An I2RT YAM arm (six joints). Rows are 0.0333 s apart.
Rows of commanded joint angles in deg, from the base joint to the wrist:
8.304, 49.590, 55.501, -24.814, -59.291, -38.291
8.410, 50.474, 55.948, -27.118, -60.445, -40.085
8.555, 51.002, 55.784, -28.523, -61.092, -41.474
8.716, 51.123, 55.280, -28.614, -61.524, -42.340
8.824, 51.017, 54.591, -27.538, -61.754, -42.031
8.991, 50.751, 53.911, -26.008, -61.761, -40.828
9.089, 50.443, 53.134, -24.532, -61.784, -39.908
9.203, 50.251, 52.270, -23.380, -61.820, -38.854
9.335, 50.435, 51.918, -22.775, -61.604, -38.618
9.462, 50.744, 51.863, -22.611, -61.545, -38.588
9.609, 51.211, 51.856, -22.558, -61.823, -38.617
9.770, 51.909, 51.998, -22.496, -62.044, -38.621
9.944, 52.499, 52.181, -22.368, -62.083, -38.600
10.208, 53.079, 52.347, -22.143, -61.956, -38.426
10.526, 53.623, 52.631, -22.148, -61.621, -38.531
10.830, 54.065, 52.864, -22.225, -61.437, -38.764
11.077, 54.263, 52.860, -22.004, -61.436, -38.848
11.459, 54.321, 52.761, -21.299, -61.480, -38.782
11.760, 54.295, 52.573, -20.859, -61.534, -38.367
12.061, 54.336, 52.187, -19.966, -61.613, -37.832
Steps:
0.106, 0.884, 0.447, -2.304, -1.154, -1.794
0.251, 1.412, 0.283, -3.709, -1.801, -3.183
0.412, 1.533, -0.221, -3.800, -2.233, -4.049
0.520, 1.427, -0.910, -2.724, -2.463, -3.740
0.687, 1.161, -1.590, -1.194, -2.470, -2.537
0.785, 0.853, -2.367, 0.282, -2.493, -1.617
0.899, 0.661, -3.231, 1.434, -2.529, -0.563
1.031, 0.845, -3.583, 2.039, -2.313, -0.327
1.158, 1.154, -3.638, 2.203, -2.254, -0.297
1.305, 1.621, -3.645, 2.256, -2.532, -0.326
1.466, 2.319, -3.503, 2.318, -2.753, -0.330
1.640, 2.909, -3.320, 2.446, -2.792, -0.309
1.904, 3.489, -3.154, 2.671, -2.665, -0.135
2.222, 4.033, -2.870, 2.666, -2.330, -0.240
2.526, 4.475, -2.637, 2.589, -2.146, -0.473
2.773, 4.673, -2.641, 2.810, -2.145, -0.557
3.155, 4.731, -2.740, 3.515, -2.189, -0.491
3.456, 4.705, -2.928, 3.955, -2.243, -0.076
3.757, 4.746, -3.314, 4.848, -2.322, 0.459

